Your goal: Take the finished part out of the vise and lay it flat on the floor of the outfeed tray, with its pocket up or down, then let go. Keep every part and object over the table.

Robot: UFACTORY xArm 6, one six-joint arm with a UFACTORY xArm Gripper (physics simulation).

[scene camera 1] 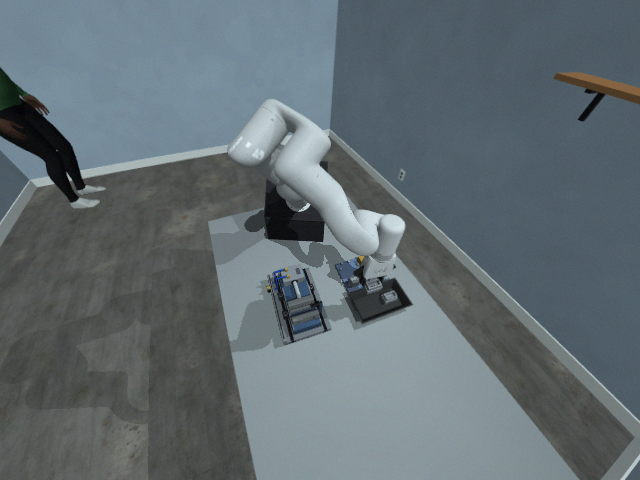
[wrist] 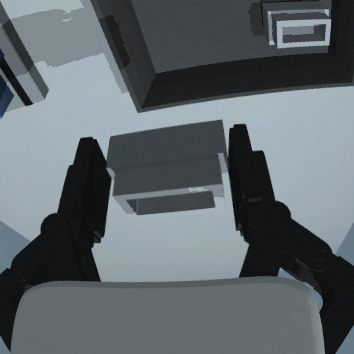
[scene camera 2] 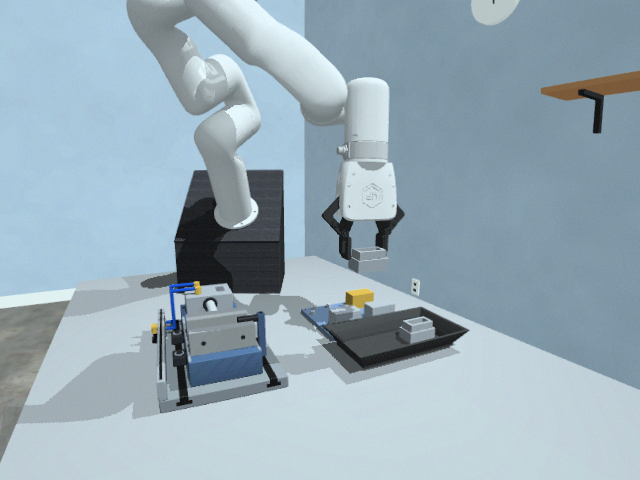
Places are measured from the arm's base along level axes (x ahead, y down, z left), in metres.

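Where they show: gripper, fingertip midpoint: (scene camera 1: 370, 281) (wrist: 164, 149) (scene camera 2: 363, 257); arm's base, origin of the base link: (scene camera 2: 236, 212).
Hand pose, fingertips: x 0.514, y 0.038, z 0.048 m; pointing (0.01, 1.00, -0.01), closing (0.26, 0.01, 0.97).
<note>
Things, the pixels of their centre, and the offset from my fingertips. "*": a spot on its surface instead.
- grey stepped finished part, body centre: (wrist: 171, 174) (scene camera 2: 368, 259) (scene camera 1: 372, 285) dx +0.019, dy -0.001, dz -0.004 m
- similar grey part, body centre: (wrist: 297, 24) (scene camera 2: 417, 329) (scene camera 1: 389, 296) dx +0.038, dy +0.152, dz +0.112 m
- vise, body centre: (scene camera 2: 212, 329) (scene camera 1: 297, 298) dx -0.130, dy +0.132, dz -0.241 m
- blue plate, body centre: (scene camera 2: 352, 317) (scene camera 1: 360, 273) dx -0.132, dy +0.177, dz +0.084 m
- yellow block, body centre: (scene camera 2: 359, 298) (scene camera 1: 365, 260) dx -0.173, dy +0.155, dz +0.137 m
- Blue tubing, surface spot: (scene camera 2: 172, 304) * dx -0.215, dy +0.100, dz -0.293 m
My gripper (scene camera 1: 373, 280) (scene camera 2: 364, 251) (wrist: 164, 149) is shut on the grey stepped finished part (scene camera 1: 373, 285) (scene camera 2: 368, 264) (wrist: 167, 150), gripped by its two ends. The part is about level, its rectangular pocket facing up toward the gripper. It hangs in the air, well above table height and apart from the vise. The dark outfeed tray (scene camera 1: 369, 308) (scene camera 2: 367, 345) (wrist: 200, 80) lies below; in scene camera 1 the part appears over its robot-side edge. A similar grey part (scene camera 1: 389, 296) (scene camera 2: 417, 331) (wrist: 303, 45) stands in the tray, pocket up. The vise (scene camera 1: 307, 326) (scene camera 2: 225, 365) stands to the left.
A blue plate (scene camera 1: 342, 268) (scene camera 2: 316, 314) beside the tray's robot-side edge bears grey blocks (scene camera 1: 354, 280) (scene camera 2: 379, 308) and a yellow block (scene camera 1: 361, 258) (scene camera 2: 359, 297). The tray has sloping raised walls. Blue tubing (scene camera 1: 279, 273) (scene camera 2: 172, 304) rises at the vise's left.
</note>
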